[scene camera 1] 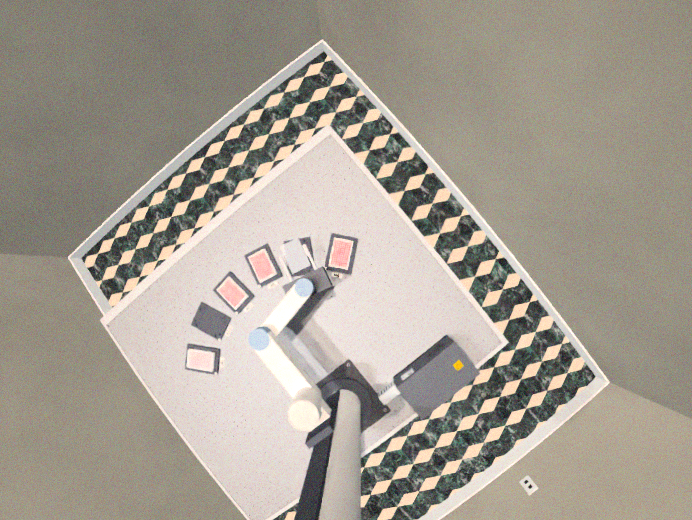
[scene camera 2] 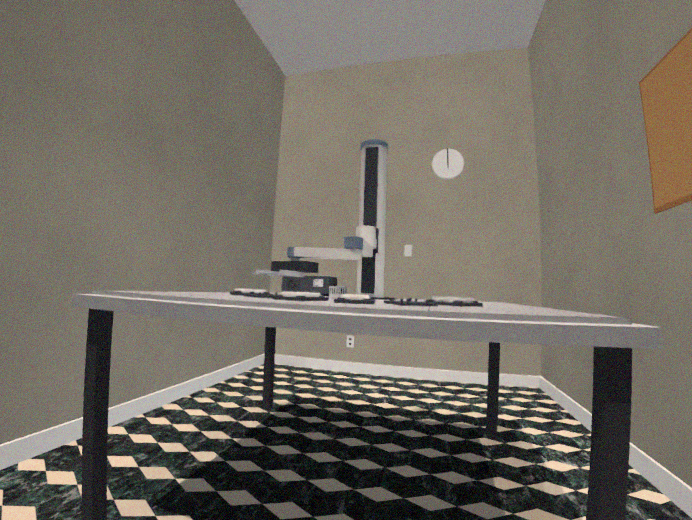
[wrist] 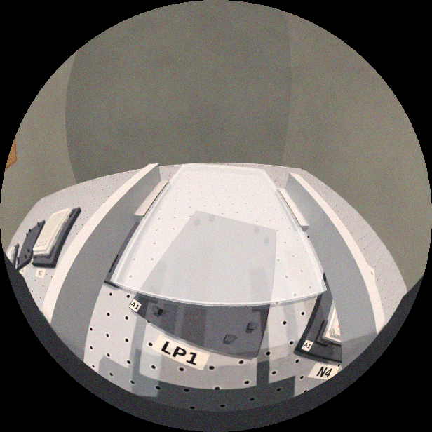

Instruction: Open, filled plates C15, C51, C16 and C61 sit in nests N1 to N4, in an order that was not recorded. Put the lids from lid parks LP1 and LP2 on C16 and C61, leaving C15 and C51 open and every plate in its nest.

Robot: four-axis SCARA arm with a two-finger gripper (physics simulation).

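Places are measured from the arm's base along level axes (x ahead, y left, z up), in centimetres.
Pixels of known places: gripper, fingertip midpoint: (scene camera 1: 292,250) (scene camera 2: 268,272); arm's base, origin of the base link: (scene camera 1: 344,403).
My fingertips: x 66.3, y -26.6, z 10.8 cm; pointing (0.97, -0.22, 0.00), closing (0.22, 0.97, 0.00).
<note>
For each thing: its top centre in the pictures, then the offset to it from my fingertips. "spot": a spot on its surface instead.
- clear lid, middle of its top: (scene camera 2: 272,273) (scene camera 1: 295,255) dx -2.3, dy +0.5, dz -0.4 cm
- nest N4, surface spot: (scene camera 1: 341,253) spot: dx -13.2, dy -15.0, dz -6.9 cm
- nest N3, surface spot: (scene camera 1: 263,265) spot: dx +4.6, dy +15.4, dz -7.2 cm
- nest N2, surface spot: (scene camera 1: 233,292) spot: dx +3.8, dy +33.8, dz -6.9 cm
- Lid park LP2, middle of its top: (scene camera 2: 409,298) (scene camera 1: 209,321) dx +0.7, dy +51.7, dz -7.5 cm
- nest N1, surface spot: (scene camera 2: 455,299) spot: dx -4.0, dy +66.7, dz -7.3 cm
- dark grey box, surface spot: (scene camera 1: 436,375) spot: dx -76.0, dy -14.1, dz +2.1 cm
My gripper (scene camera 1: 297,254) (wrist: 224,176) is shut on a clear lid (scene camera 1: 295,258) (wrist: 215,265). It holds the lid level above lid park LP1 (wrist: 215,325), whose dark base shows empty beneath it, turned relative to the lid. Open plates with pink wells stand in nest N4 (scene camera 1: 341,253), nest N3 (scene camera 1: 263,265) and nest N2 (scene camera 1: 233,292). Lid park LP2 (scene camera 1: 210,320) is dark and bare. The plate in nest N1 (scene camera 1: 202,358) (scene camera 2: 455,299) looks paler, as if under a lid. Plate names cannot be read.
The arm's column (scene camera 2: 373,195) stands behind the nests. A dark grey box (scene camera 1: 436,375) sits by its base near the table edge. The gripper's long fingers flank the lid. Nest N4 is close to the right of LP1 and N3 close to the left.
</note>
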